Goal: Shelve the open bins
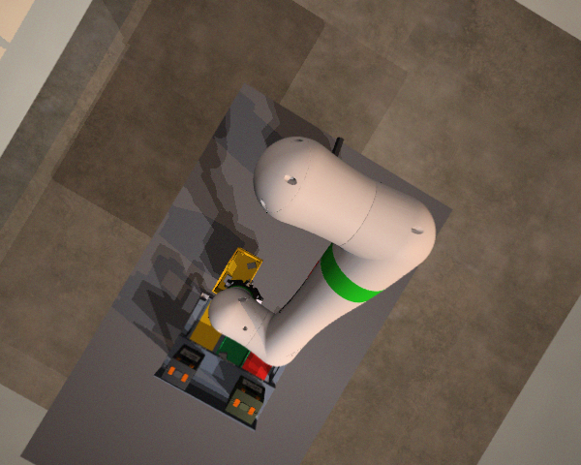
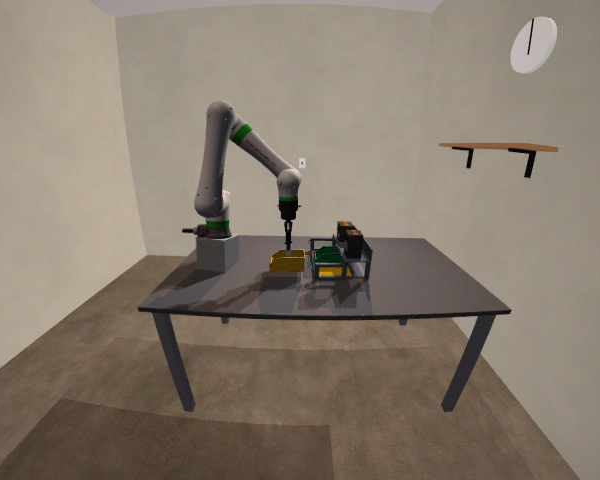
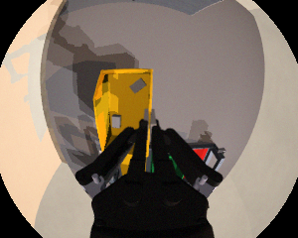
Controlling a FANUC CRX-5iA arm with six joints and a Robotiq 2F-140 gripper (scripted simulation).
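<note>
Right now the yellow bin is 1 cm behind my hand, 5 cm to the right of it and 4 cm below it. Also, from my hand: green bin (24 cm ahead, 3 cm to the left, 7 cm below); yellow-marked place (22 cm ahead, 9 cm to the right, 10 cm below); red mark (26 cm ahead, 14 cm to the left, 10 cm below).
</note>
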